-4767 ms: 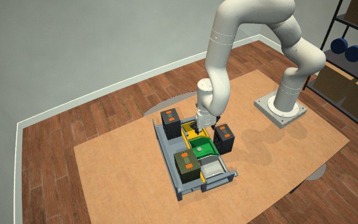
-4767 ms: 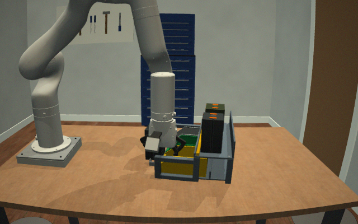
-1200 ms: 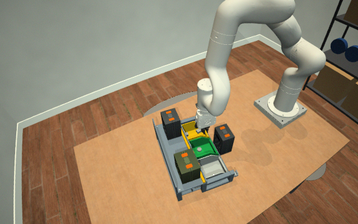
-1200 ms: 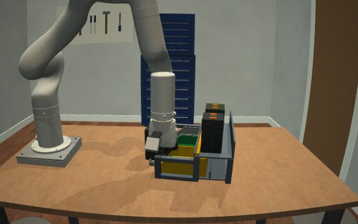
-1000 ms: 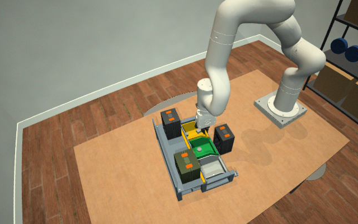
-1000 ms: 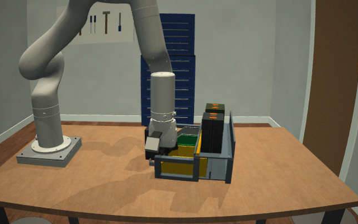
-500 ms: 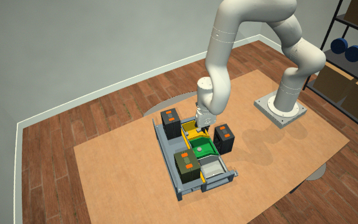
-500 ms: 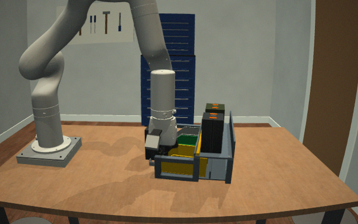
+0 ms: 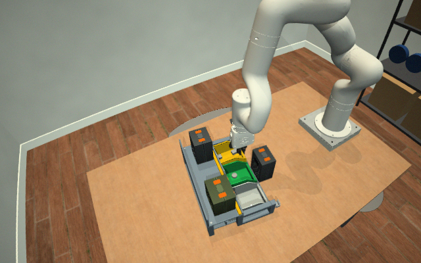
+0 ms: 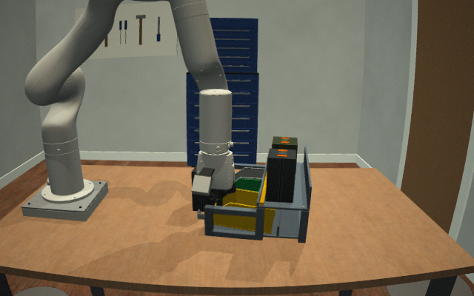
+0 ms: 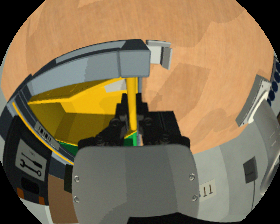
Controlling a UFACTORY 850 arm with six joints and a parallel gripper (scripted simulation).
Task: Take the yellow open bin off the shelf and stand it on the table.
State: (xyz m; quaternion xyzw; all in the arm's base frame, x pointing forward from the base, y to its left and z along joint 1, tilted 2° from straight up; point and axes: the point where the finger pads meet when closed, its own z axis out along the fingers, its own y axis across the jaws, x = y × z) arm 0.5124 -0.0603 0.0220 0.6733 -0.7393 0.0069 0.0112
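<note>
Right now my hand is 8 cm short of the yellow bin, 1 cm to the left of it and 1 cm above it. The rest, counted from my hand: grey bin: 10 cm ahead, 22 cm to the left, 2 cm below; olive box: 20 cm ahead, 21 cm to the left, 9 cm above; green bin: 9 cm ahead, 10 cm to the left, 2 cm below.
</note>
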